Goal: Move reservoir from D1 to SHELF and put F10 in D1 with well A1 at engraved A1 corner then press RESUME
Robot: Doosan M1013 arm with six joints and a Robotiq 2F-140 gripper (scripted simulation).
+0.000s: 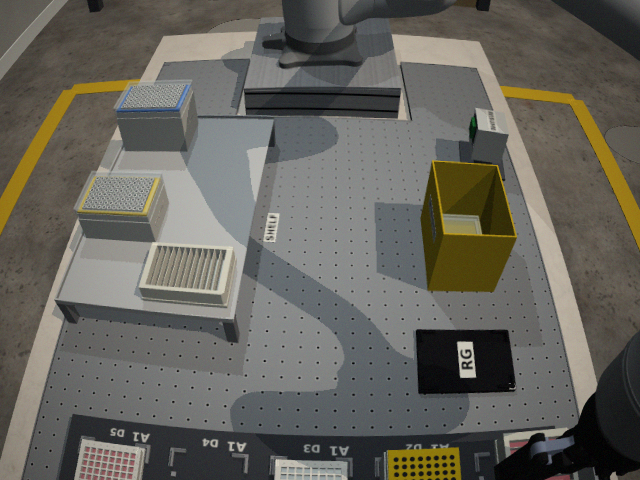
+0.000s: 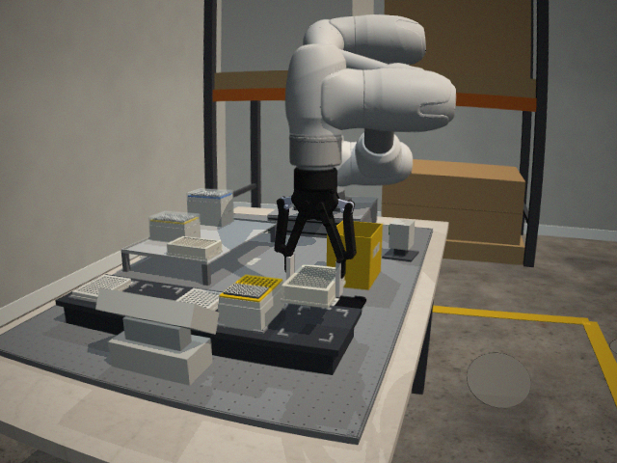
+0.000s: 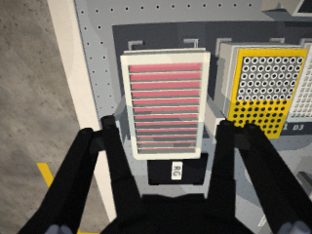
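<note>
Now: the yellow tip rack 1 cm behind my hand, 13 cm to the right of it and 5 cm below it. The rest, counted from my hand: yellow bin 44 cm behind, 11 cm below; black RG nest 23 cm behind, 2 cm to the right, 15 cm below; cream 12-trough reservoir 2 cm below.
</note>
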